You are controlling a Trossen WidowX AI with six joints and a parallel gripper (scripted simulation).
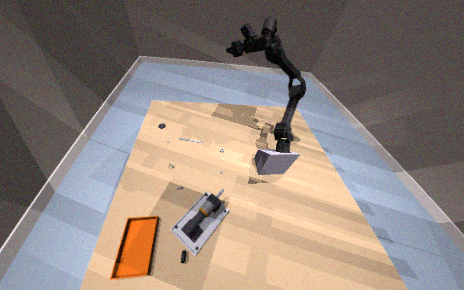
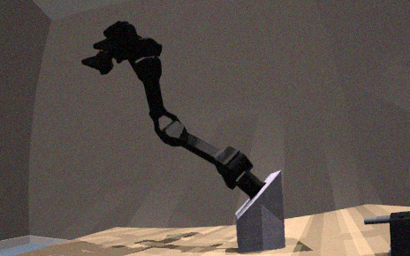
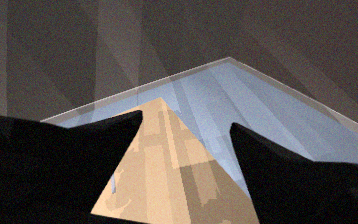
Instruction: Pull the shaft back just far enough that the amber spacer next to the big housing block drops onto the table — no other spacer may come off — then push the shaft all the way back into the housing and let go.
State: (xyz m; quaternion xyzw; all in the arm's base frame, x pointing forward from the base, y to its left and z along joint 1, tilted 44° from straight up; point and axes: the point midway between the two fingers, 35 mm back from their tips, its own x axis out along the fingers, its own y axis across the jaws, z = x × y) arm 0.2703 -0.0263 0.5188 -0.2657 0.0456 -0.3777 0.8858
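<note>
The grey shaft lies 100 mm ahead of my gripper tip, 640 mm to the left of it and 420 mm below it. Round my gripper tip: orange tray (380 mm ahead, 760 mm to the left, 490 mm below).
</note>
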